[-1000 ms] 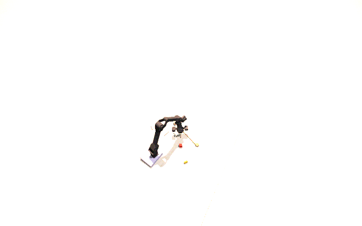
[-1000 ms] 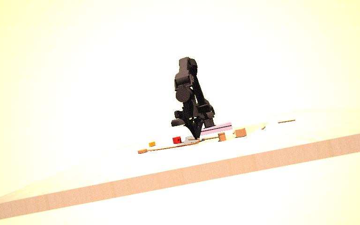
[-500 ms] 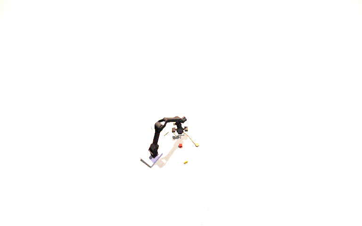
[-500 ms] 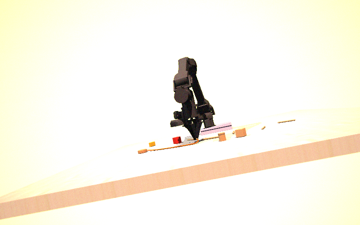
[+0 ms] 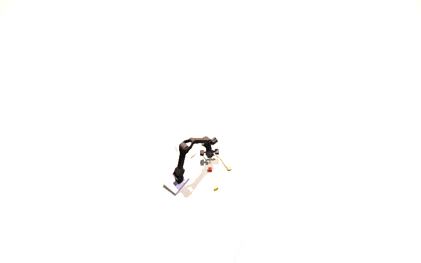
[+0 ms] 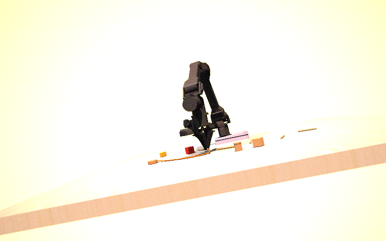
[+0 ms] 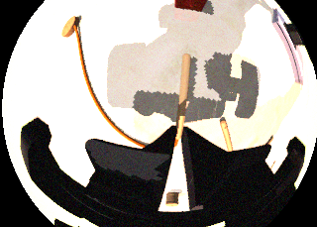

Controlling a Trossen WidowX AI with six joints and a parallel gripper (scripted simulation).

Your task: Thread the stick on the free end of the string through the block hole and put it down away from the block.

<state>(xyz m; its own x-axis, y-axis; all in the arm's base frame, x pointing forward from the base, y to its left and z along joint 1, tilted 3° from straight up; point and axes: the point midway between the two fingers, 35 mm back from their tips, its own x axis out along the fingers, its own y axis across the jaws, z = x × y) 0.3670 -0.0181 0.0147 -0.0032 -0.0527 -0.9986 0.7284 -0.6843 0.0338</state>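
My gripper tip is 100 mm past the red block and 100 mm to the left of it. Also, from my gripper tip: short wooden cylinder 100 mm ahead, 140 mm to the left; then thin wooden stick 10 mm behind, 10 mm to the right; then tan wooden block 80 mm ahead, 210 mm to the left.
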